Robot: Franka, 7 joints.
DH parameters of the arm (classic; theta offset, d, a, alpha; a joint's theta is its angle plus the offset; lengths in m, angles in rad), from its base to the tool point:
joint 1: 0 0.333 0 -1.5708
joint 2: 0 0 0 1.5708
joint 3: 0 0.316 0.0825 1.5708
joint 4: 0 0 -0.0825 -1.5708
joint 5: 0 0.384 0 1.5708
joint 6: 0 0 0.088 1.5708
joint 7: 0 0.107 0 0
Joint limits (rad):
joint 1: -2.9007..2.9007
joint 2: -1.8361..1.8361
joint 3: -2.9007..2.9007
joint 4: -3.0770..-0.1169
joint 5: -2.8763..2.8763
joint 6: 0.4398..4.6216
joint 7: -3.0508..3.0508
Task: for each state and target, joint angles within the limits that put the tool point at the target. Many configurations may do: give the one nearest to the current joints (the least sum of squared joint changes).
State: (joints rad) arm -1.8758 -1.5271 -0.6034 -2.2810 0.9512 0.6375 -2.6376
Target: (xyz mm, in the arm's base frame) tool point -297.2 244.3 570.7
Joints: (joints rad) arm -1.7013 -1.7283 -1.1508 -2.0177 0.9459 0.6958 -2.6376
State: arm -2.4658 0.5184 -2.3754 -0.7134 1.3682 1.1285 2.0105
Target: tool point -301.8 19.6 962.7
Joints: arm -2.2580 0.4780 -2.5583 -0.5976 1.3067 0.7105 2.0105
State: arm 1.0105 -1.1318 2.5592 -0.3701 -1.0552 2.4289 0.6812
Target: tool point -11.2 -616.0 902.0
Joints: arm 1.5136 -0.7622 2.6120 -0.1169 -1.0468 2.8579 0.6812
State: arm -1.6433 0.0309 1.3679 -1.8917 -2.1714 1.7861 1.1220
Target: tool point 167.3 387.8 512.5
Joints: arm -1.1299 0.7219 2.4892 -2.5761 -2.1513 1.9832 1.1220
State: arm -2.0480 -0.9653 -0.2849 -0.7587 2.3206 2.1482 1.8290
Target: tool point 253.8 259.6 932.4
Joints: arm -2.1783 -1.5907 0.0409 -1.7218 2.2103 2.1299 1.8290
